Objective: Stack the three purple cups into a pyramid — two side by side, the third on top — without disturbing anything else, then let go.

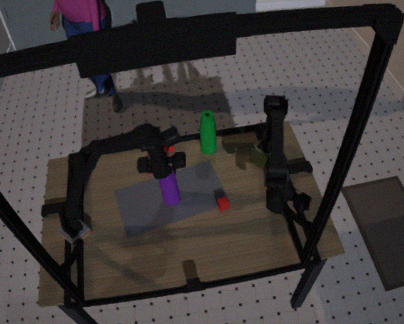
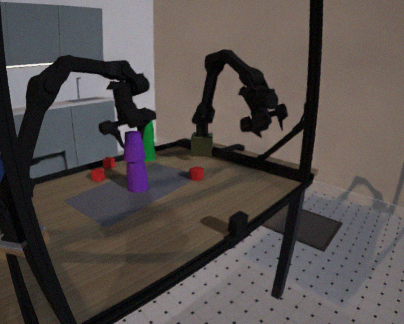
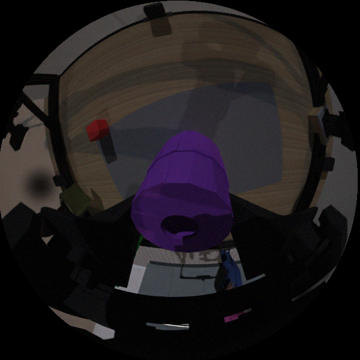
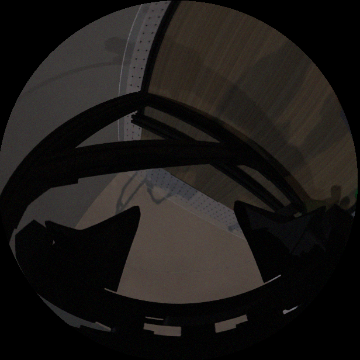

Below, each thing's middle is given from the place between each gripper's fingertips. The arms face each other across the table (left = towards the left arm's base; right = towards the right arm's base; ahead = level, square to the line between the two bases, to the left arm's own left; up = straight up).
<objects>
Right now the grey mat [image 1: 141, 206] is 15 cm below my left hand.
Right now the grey mat is 40 cm to the left of my right hand, 36 cm ahead of it and 16 cm below it.
</objects>
